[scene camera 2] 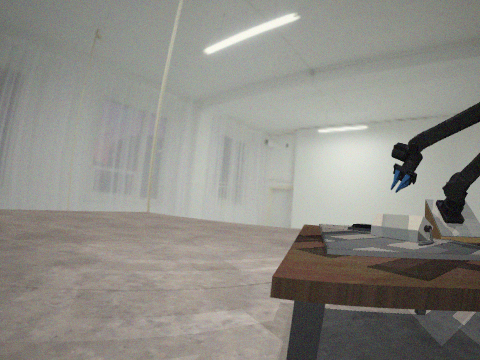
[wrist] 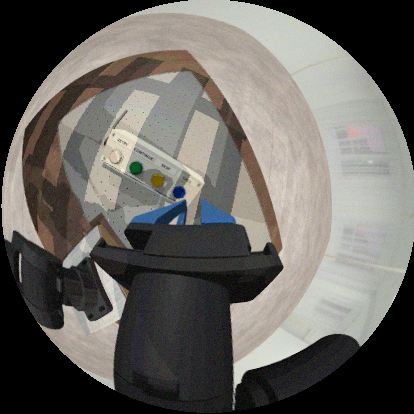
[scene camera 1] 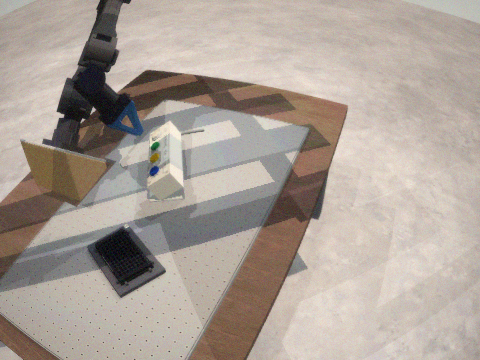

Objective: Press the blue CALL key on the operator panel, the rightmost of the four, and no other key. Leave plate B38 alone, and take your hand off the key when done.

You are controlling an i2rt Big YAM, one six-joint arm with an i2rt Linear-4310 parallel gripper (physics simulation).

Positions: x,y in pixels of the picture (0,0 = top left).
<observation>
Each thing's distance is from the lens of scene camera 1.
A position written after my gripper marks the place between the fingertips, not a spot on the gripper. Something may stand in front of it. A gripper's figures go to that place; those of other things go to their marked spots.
my gripper [scene camera 1: 140,133]: 88 cm
black grid tray [scene camera 1: 123,257]: 83 cm
</observation>
